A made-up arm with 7 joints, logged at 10 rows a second.
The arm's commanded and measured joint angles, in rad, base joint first. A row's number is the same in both.
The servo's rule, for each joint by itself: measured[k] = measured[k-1] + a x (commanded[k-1-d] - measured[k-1]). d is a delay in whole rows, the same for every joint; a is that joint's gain. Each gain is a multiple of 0.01, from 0.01 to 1. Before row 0 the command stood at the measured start. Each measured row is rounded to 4 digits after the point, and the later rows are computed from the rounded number. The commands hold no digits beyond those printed.
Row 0, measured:
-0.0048, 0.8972, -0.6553, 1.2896, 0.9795, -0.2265, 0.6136
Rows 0 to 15, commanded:
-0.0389, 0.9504, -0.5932, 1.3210, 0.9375, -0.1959, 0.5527
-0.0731, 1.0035, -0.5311, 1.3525, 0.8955, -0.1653, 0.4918
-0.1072, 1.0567, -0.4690, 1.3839, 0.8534, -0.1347, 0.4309
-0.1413, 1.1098, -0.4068, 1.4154, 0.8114, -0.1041, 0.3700
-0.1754, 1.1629, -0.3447, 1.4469, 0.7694, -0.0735, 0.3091
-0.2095, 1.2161, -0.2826, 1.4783, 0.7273, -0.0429, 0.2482
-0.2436, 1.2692, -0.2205, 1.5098, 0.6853, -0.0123, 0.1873
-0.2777, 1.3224, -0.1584, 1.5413, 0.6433, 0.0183, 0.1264
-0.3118, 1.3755, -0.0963, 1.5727, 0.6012, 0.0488, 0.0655
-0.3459, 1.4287, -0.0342, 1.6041, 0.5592, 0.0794, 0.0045
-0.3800, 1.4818, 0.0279, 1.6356, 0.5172, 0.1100, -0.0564
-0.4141, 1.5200, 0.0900, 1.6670, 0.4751, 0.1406, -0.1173
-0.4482, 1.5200, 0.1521, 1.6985, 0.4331, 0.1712, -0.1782
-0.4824, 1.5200, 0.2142, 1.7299, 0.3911, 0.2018, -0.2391
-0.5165, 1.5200, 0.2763, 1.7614, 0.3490, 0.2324, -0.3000
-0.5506, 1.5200, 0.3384, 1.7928, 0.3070, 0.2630, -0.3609
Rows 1 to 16, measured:
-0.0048, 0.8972, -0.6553, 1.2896, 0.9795, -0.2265, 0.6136
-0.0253, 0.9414, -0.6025, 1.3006, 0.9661, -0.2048, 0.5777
-0.0540, 0.9929, -0.5418, 1.3188, 0.9435, -0.1768, 0.5270
-0.0859, 1.0459, -0.4799, 1.3416, 0.9147, -0.1469, 0.4703
-0.1191, 1.0989, -0.4178, 1.3674, 0.8816, -0.1165, 0.4111
-0.1529, 1.1520, -0.3557, 1.3952, 0.8457, -0.0860, 0.3509
-0.1869, 1.2052, -0.2936, 1.4243, 0.8078, -0.0554, 0.2903
-0.2209, 1.2583, -0.2315, 1.4542, 0.7686, -0.0248, 0.2295
-0.2550, 1.3115, -0.1694, 1.4847, 0.7285, 0.0058, 0.1687
-0.2891, 1.3646, -0.1073, 1.5155, 0.6878, 0.0363, 0.1078
-0.3232, 1.4178, -0.0452, 1.5465, 0.6466, 0.0669, 0.0469
-0.3573, 1.4709, 0.0169, 1.5777, 0.6052, 0.0975, -0.0140
-0.3914, 1.5117, 0.0790, 1.6090, 0.5636, 0.1281, -0.0749
-0.4255, 1.5186, 0.1411, 1.6403, 0.5218, 0.1587, -0.1358
-0.4596, 1.5198, 0.2032, 1.6717, 0.4800, 0.1893, -0.1967
-0.4937, 1.5200, 0.2653, 1.7031, 0.4381, 0.2199, -0.2576
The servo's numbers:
d 1
a 0.60 0.83 0.85 0.35 0.32 0.71 0.59

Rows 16 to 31, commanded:
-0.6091, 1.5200, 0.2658, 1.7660, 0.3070, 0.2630, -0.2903
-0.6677, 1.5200, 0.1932, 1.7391, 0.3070, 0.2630, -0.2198
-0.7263, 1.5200, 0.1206, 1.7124, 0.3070, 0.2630, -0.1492
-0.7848, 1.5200, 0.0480, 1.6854, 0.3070, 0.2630, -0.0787
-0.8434, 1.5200, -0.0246, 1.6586, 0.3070, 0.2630, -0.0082
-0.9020, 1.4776, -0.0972, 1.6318, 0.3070, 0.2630, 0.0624
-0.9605, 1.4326, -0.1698, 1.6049, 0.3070, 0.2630, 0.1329
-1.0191, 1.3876, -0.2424, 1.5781, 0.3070, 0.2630, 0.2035
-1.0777, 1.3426, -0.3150, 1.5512, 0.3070, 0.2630, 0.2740
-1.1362, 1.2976, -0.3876, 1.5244, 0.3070, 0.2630, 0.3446
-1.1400, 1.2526, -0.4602, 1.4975, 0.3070, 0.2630, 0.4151
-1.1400, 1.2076, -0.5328, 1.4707, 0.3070, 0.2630, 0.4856
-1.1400, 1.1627, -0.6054, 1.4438, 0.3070, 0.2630, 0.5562
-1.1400, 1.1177, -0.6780, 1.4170, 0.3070, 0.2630, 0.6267
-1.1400, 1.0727, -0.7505, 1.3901, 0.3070, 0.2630, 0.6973
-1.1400, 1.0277, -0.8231, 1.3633, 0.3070, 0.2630, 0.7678
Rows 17 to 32, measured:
-0.5278, 1.5200, 0.3274, 1.7345, 0.3961, 0.2505, -0.3185
-0.5766, 1.5200, 0.2750, 1.7455, 0.3676, 0.2594, -0.3019
-0.6313, 1.5200, 0.2055, 1.7433, 0.3482, 0.2620, -0.2535
-0.6883, 1.5200, 0.1333, 1.7325, 0.3350, 0.2627, -0.1920
-0.7462, 1.5200, 0.0608, 1.7160, 0.3260, 0.2629, -0.1252
-0.8045, 1.5200, -0.0118, 1.6959, 0.3199, 0.2630, -0.0562
-0.8630, 1.4848, -0.0844, 1.6735, 0.3158, 0.2630, 0.0138
-0.9215, 1.4415, -0.1570, 1.6495, 0.3130, 0.2630, 0.0841
-0.9801, 1.3968, -0.2296, 1.6245, 0.3111, 0.2630, 0.1545
-1.0387, 1.3518, -0.3022, 1.5988, 0.3098, 0.2630, 0.2250
-1.0972, 1.3068, -0.3748, 1.5728, 0.3089, 0.2630, 0.2956
-1.1229, 1.2618, -0.4474, 1.5464, 0.3083, 0.2630, 0.3661
-1.1332, 1.2168, -0.5200, 1.5199, 0.3079, 0.2630, 0.4366
-1.1373, 1.1719, -0.5926, 1.4933, 0.3076, 0.2630, 0.5072
-1.1389, 1.1269, -0.6652, 1.4666, 0.3074, 0.2630, 0.5777
-1.1396, 1.0819, -0.7377, 1.4398, 0.3073, 0.2630, 0.6483

